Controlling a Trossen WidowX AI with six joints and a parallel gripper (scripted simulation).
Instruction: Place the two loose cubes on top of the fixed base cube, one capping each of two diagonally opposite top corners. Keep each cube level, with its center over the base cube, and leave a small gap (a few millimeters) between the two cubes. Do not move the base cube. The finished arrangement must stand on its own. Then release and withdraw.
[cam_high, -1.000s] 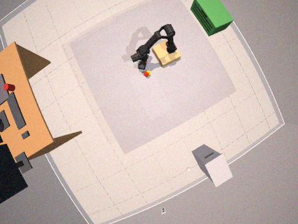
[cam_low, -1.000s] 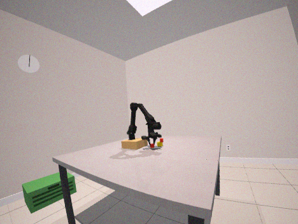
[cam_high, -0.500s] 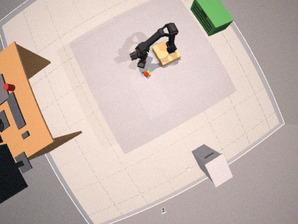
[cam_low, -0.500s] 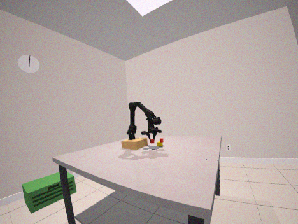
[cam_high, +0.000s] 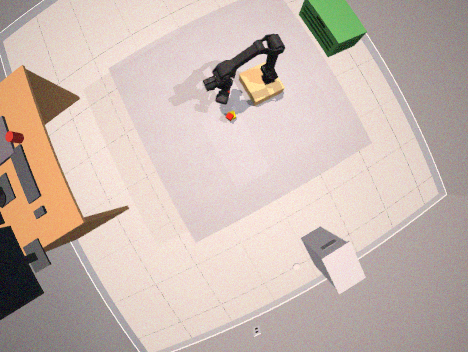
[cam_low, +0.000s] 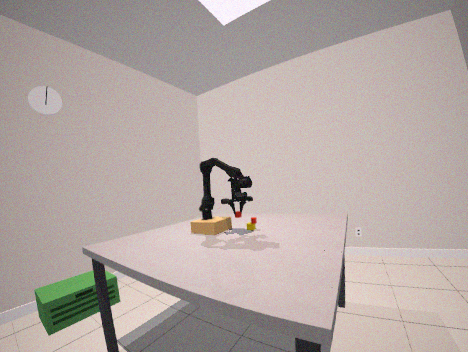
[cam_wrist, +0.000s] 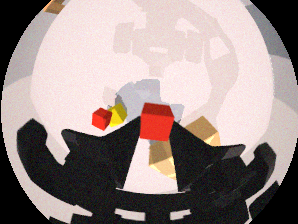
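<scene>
My gripper tip is 11 cm to the right of the yellow cube, 10 cm above it and 1 cm short of it.
</scene>
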